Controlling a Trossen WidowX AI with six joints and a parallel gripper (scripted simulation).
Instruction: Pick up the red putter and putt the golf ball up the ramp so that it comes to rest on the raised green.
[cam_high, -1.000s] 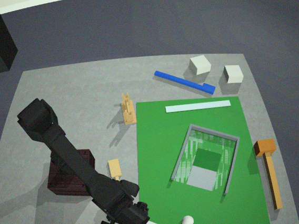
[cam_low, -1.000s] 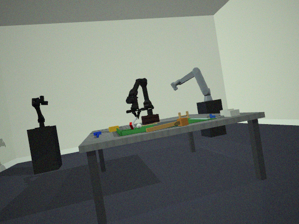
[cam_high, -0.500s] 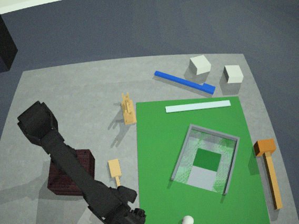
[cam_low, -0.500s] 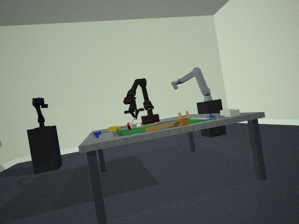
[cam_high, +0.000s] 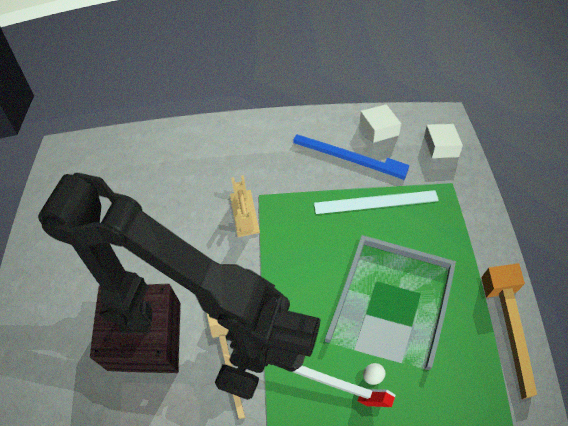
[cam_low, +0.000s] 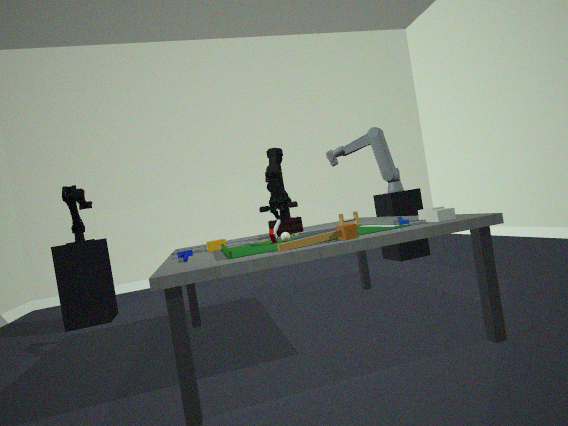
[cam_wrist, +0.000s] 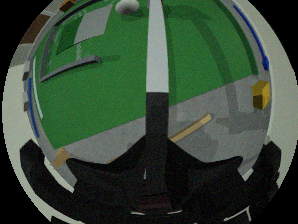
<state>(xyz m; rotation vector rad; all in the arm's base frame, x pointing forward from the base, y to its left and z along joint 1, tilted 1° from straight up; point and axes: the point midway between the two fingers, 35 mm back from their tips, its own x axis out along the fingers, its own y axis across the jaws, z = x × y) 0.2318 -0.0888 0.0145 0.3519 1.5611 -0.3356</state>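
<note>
The tan paddle lies 70 mm below my gripper tip, 70 mm behind it and 50 mm to the left of it. Round my gripper tip: green mat: 250 mm ahead, 70 mm below, 40 mm to the left; red putter: 110 mm ahead, 50 mm to the right; white golf ball: 210 mm ahead, 50 mm below, 40 mm to the right.
</note>
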